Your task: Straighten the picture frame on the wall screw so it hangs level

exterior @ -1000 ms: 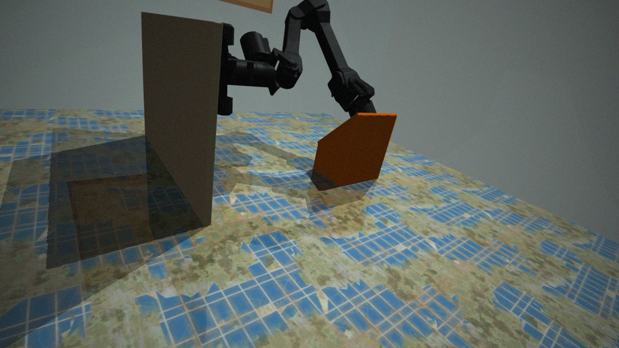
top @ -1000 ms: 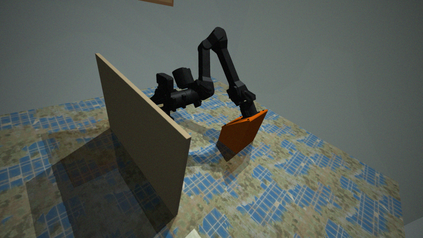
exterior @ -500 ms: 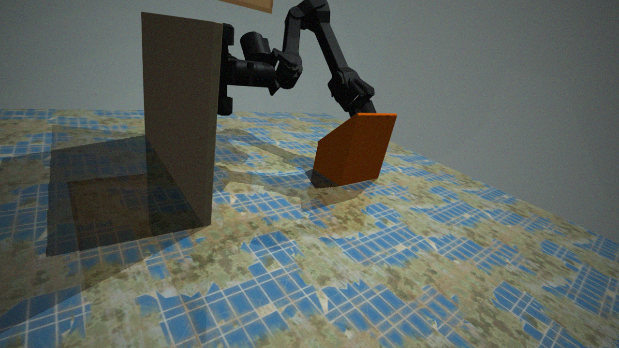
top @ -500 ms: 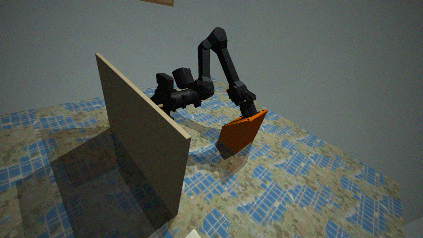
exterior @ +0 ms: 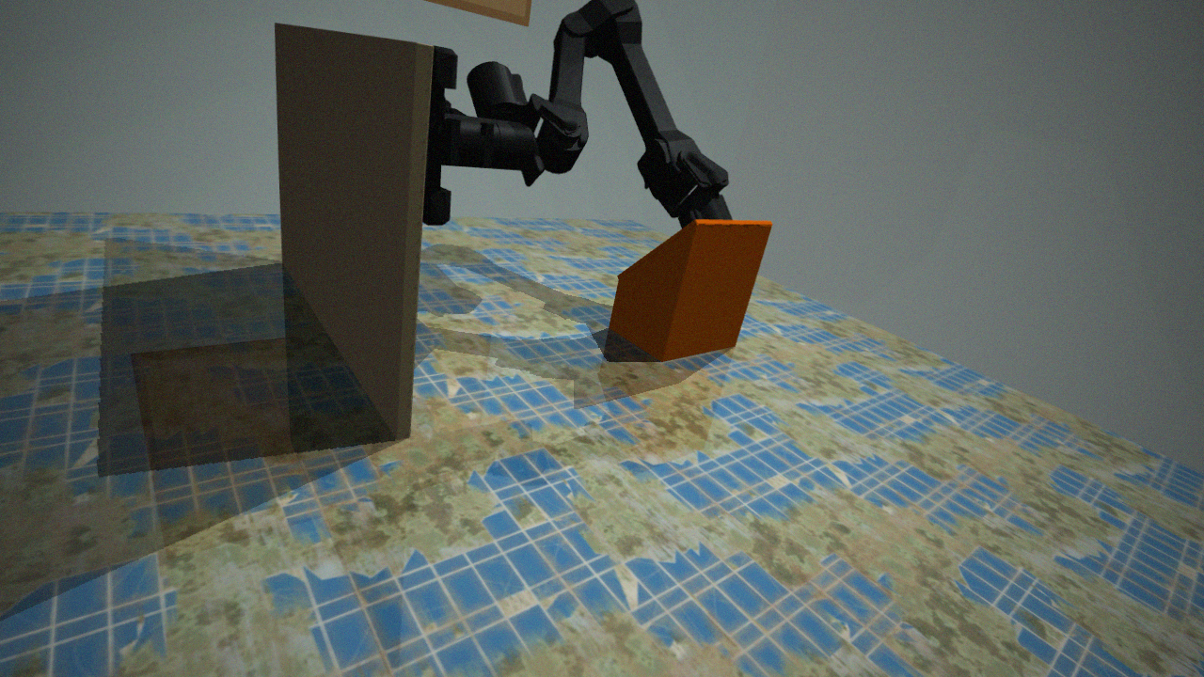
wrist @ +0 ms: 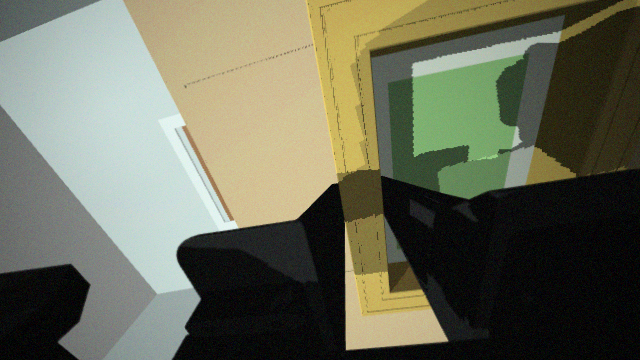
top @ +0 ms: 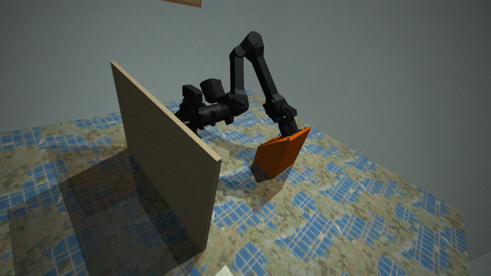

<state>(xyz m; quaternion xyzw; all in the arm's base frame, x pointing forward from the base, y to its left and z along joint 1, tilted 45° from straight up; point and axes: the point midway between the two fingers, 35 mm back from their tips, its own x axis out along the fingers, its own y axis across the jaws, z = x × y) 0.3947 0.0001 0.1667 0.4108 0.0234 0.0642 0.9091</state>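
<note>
The picture frame is 5 cm below my gripper tip and 1 cm to the left of it. The rest, counted from my gripper tip: wall panel (7 cm below, 2 cm ahead, 1 cm to the left).
</note>
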